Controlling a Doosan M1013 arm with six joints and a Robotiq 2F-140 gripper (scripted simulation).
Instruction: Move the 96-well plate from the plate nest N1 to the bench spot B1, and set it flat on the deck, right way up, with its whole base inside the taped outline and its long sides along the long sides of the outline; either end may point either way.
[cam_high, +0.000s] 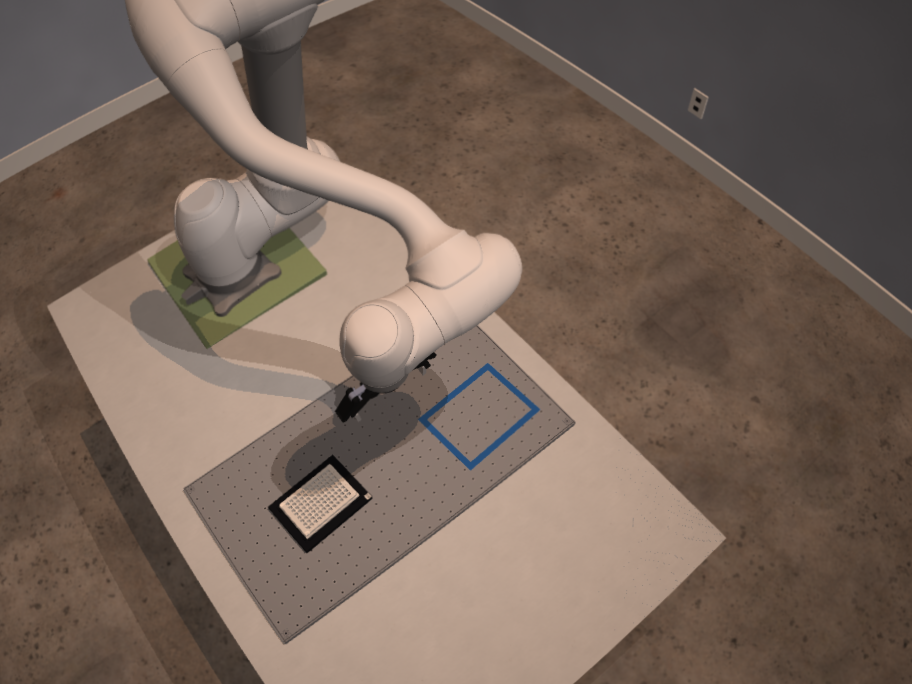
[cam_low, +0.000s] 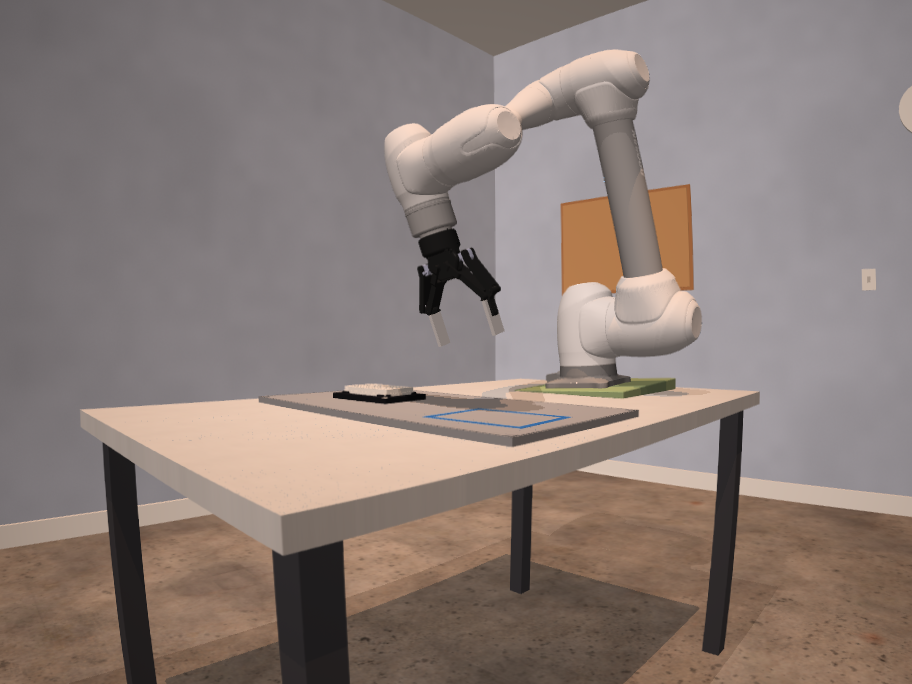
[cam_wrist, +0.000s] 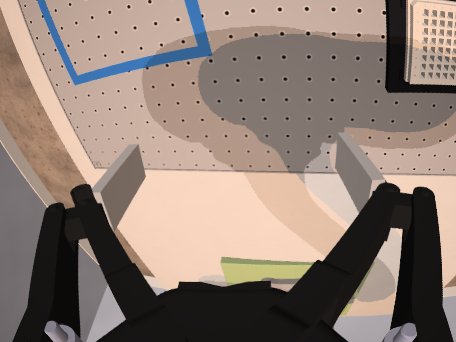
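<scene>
Now: the white 96-well plate 210 mm to the right of my hand, 120 mm below it and 40 mm ahead of it. Round my hand: black plate nest 210 mm to the right, 130 mm below, 40 mm ahead.
</scene>
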